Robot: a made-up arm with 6 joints.
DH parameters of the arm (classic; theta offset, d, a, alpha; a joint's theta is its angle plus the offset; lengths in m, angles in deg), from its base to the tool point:
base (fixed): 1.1 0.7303 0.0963 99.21
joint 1: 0 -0.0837 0.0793 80.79
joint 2: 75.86 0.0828 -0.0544 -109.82
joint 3: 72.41 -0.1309 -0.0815 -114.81
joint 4: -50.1 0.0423 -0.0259 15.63
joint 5: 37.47 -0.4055 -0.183 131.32
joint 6: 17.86 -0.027 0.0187 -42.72
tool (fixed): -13.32 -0.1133 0 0
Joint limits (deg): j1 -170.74..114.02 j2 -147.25..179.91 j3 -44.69..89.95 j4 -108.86..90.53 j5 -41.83..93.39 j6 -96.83..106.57
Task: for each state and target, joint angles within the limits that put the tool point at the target. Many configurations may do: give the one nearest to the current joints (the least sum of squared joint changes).
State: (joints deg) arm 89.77 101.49 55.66 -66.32 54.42 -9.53
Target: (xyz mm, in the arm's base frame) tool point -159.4 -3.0 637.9
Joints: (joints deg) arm 66.21 124.13 76.05 -71.86 57.84 -13.24
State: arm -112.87 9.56 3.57 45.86 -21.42 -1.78
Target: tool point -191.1 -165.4 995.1
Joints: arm -123.00 24.95 4.82 76.20 6.70 6.01
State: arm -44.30 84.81 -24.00 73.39 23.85 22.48
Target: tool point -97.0 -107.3 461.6
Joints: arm -18.42 50.60 19.35 53.75 20.41 35.43
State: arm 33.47 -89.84 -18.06 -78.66 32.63 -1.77
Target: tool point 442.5 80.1 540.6
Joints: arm 8.21 -80.81 -31.05 -100.44 22.46 19.31
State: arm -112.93 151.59 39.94 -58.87 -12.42 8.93
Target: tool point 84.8 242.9 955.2
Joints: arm -101.51 170.85 18.48 -59.76 -7.07 13.64
